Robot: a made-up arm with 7 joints.
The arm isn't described. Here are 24 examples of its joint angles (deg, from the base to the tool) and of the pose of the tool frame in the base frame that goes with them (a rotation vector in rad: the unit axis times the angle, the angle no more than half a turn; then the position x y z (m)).
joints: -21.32 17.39 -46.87 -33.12 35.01 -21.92 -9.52
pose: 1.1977 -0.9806 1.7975 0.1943 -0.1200 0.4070
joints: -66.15 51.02 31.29 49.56 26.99 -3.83 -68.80
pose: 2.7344 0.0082 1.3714 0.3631 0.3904 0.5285
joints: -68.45 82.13 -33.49 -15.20 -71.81 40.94 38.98
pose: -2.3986 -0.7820 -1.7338 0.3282 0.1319 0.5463
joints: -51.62 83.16 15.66 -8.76 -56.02 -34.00 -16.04
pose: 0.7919 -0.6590 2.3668 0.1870 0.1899 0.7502
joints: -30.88 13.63 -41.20 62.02 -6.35 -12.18 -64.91
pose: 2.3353 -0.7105 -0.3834 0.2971 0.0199 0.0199
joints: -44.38 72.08 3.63 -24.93 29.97 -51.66 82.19
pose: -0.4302 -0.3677 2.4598 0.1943 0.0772 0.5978
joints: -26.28 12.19 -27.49 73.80 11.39 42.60 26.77
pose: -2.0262 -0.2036 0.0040 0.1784 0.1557 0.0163
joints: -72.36 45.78 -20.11 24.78 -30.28 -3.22 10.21
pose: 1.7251 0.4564 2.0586 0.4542 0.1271 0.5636
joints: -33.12 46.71 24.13 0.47 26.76 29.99 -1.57
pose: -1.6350 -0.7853 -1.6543 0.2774 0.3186 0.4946
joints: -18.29 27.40 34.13 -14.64 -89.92 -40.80 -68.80
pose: 0.4084 -0.2981 1.9310 0.2242 0.2830 0.4209
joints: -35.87 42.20 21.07 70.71 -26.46 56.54 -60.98
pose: 1.6922 1.3225 -0.3479 0.1940 0.3315 0.1269
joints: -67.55 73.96 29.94 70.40 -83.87 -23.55 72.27
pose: -0.7137 2.4720 0.6763 0.2292 0.4779 0.5290
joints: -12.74 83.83 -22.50 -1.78 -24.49 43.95 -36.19
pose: -2.7797 -0.1239 0.0667 0.2774 0.3206 0.3347
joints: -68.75 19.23 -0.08 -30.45 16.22 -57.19 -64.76
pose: -0.0639 1.8695 -2.2966 0.1374 -0.0129 0.6270
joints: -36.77 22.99 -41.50 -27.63 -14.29 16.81 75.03
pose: 1.6402 1.1072 1.8739 0.2735 -0.0908 0.3708
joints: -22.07 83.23 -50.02 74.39 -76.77 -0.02 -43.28
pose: -2.5755 -1.2793 -0.5419 0.1342 0.5492 0.3658
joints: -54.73 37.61 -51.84 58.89 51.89 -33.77 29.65
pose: -1.7711 1.3387 -1.7032 0.4312 0.0849 0.2374
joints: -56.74 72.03 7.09 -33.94 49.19 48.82 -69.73
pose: -1.7405 0.0205 -1.4957 0.1550 0.1476 0.7101
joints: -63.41 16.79 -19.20 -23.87 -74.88 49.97 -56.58
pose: 1.2084 -1.2332 -0.1525 0.2716 -0.1573 0.4927
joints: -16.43 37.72 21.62 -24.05 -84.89 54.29 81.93
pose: -2.0766 -2.1231 -0.8664 0.2383 0.1447 0.3540
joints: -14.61 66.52 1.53 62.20 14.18 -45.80 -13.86
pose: -2.3761 0.2260 -1.0599 0.2397 0.4480 0.3302
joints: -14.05 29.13 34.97 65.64 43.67 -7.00 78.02
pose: -0.9486 -0.7758 -1.0958 0.1042 0.3539 0.1066
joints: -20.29 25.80 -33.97 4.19 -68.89 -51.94 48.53
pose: 1.0783 1.8551 0.9643 0.3016 0.0360 0.2132
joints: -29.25 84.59 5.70 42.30 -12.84 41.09 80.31
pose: -0.1548 -1.0044 -1.0101 0.2005 0.4532 0.5250
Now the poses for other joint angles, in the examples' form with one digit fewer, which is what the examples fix.
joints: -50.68 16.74 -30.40 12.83 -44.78 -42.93 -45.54
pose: 1.033 -0.631 1.192 0.405 -0.073 0.413
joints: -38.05 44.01 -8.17 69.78 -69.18 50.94 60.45
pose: -1.418 -1.861 0.265 0.235 0.294 0.154
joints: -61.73 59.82 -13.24 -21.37 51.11 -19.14 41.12
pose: 0.175 0.732 -2.839 0.238 0.027 0.629
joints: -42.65 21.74 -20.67 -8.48 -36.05 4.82 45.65
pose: 1.653 1.077 1.457 0.368 -0.024 0.386
